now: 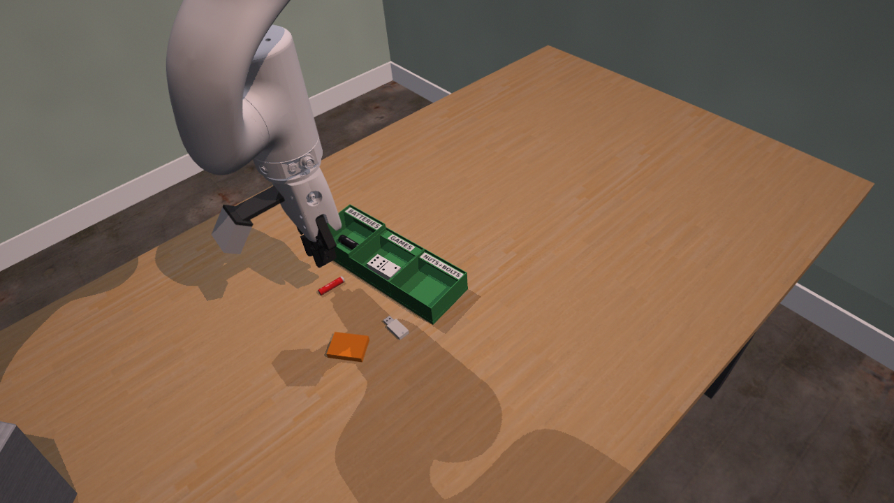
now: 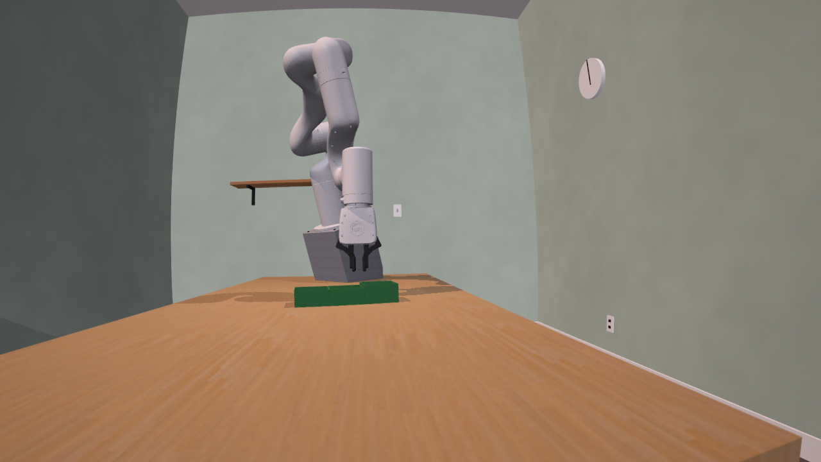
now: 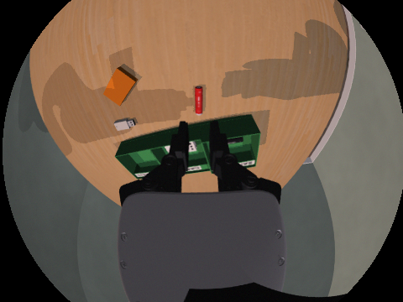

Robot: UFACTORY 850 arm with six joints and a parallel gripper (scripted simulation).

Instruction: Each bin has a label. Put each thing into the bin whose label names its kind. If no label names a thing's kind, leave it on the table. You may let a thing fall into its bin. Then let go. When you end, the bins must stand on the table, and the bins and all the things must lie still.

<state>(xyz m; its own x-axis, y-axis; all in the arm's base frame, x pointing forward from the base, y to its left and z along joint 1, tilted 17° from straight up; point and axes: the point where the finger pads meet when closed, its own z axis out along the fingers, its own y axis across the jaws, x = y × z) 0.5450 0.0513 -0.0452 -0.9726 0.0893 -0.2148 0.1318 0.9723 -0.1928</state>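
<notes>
My hand is 9 cm above the red battery. The rest, counted from my hand: black battery (8 cm below, 7 cm ahead, 4 cm to the left); orange flat block (11 cm to the right, 9 cm below, 5 cm behind); green bin row (9 cm ahead, 7 cm below, 4 cm to the right).
</notes>
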